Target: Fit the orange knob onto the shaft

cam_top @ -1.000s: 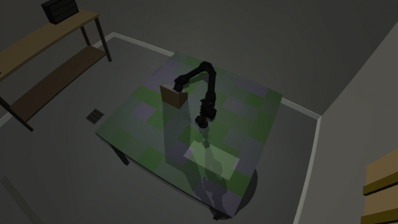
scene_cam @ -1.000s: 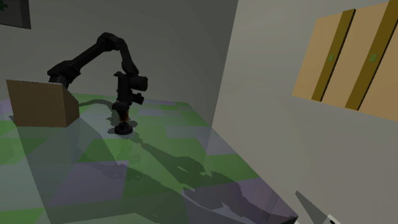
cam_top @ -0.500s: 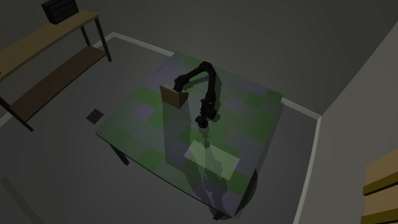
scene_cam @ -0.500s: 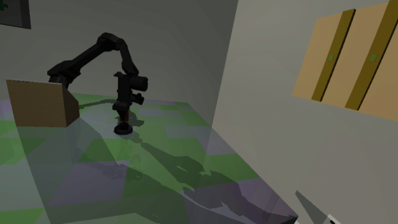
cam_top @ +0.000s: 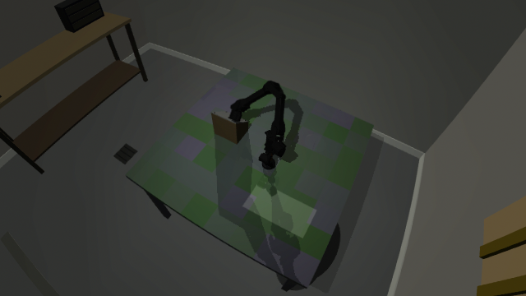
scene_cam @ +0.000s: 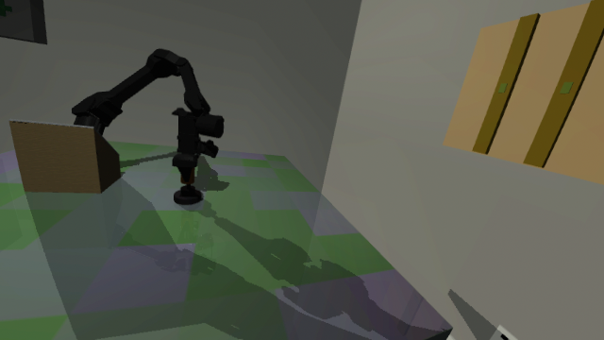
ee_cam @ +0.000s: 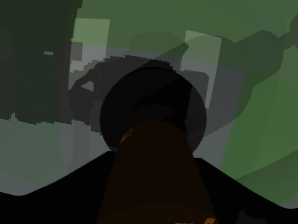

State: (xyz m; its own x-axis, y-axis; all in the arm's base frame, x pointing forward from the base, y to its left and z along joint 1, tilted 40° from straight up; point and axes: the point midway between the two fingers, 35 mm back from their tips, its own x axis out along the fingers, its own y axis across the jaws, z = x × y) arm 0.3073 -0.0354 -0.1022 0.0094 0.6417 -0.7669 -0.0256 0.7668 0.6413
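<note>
Now: gripper tip 20 mm below the orange knob. From my gripper tip the other things lie so: dark round pedestal: 40 mm below.
</note>
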